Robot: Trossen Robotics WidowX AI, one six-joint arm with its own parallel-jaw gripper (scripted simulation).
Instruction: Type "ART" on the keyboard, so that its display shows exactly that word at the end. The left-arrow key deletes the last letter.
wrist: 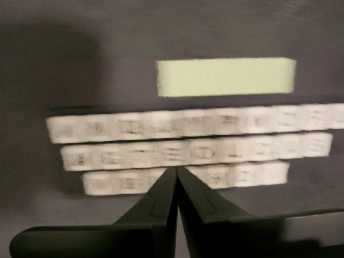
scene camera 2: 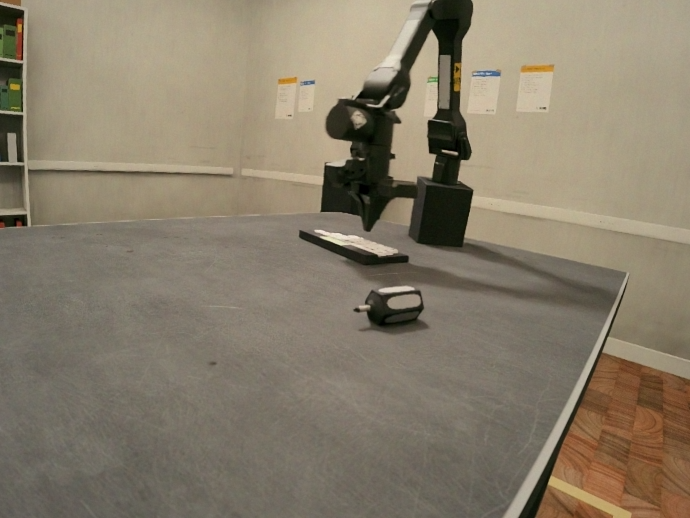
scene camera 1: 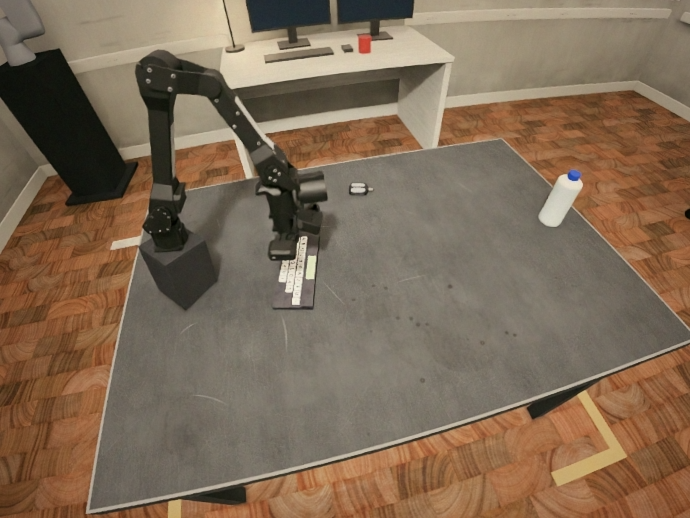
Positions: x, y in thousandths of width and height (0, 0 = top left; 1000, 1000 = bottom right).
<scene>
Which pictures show my gripper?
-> The wrist view, scene camera 2 and scene camera 1: all of them.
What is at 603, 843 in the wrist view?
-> My gripper.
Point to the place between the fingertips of my gripper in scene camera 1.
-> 422, 487
</scene>
